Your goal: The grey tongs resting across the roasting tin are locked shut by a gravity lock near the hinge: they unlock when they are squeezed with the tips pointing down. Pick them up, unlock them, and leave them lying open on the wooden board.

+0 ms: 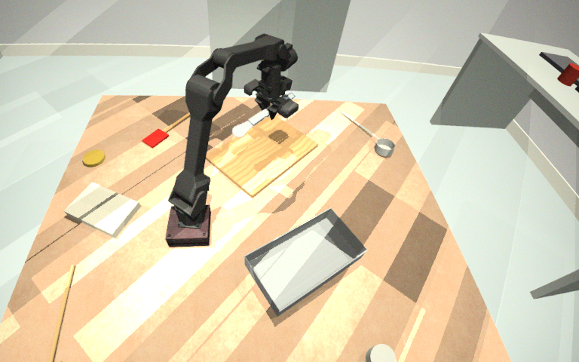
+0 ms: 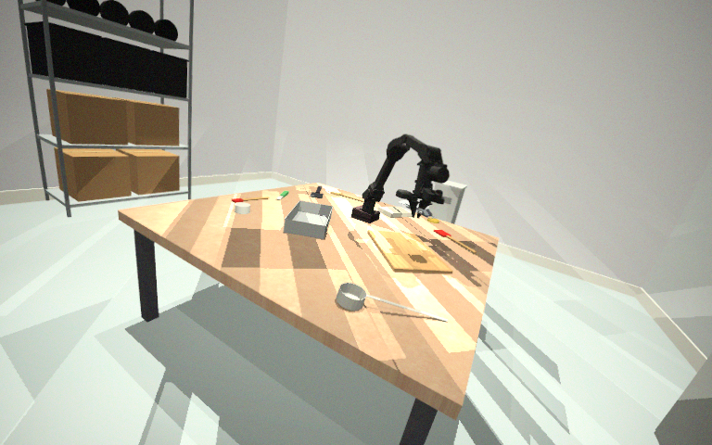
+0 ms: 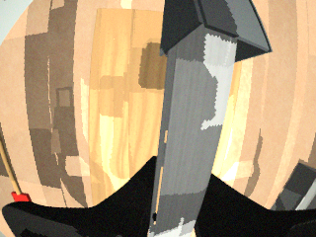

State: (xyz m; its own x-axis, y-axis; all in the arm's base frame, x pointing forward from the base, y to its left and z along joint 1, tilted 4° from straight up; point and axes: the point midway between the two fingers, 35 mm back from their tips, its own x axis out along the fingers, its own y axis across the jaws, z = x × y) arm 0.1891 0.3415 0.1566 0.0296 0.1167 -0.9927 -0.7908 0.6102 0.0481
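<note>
My gripper tip is 150 mm above the wooden board, 10 mm to the left of it and 10 mm past it. Also, from my gripper tip: red spatula: 380 mm behind, 150 mm below, 50 mm to the left; then roasting tin: 430 mm to the right, 150 mm ahead, 130 mm below; then white block: 470 mm behind, 340 mm to the right, 140 mm below.
</note>
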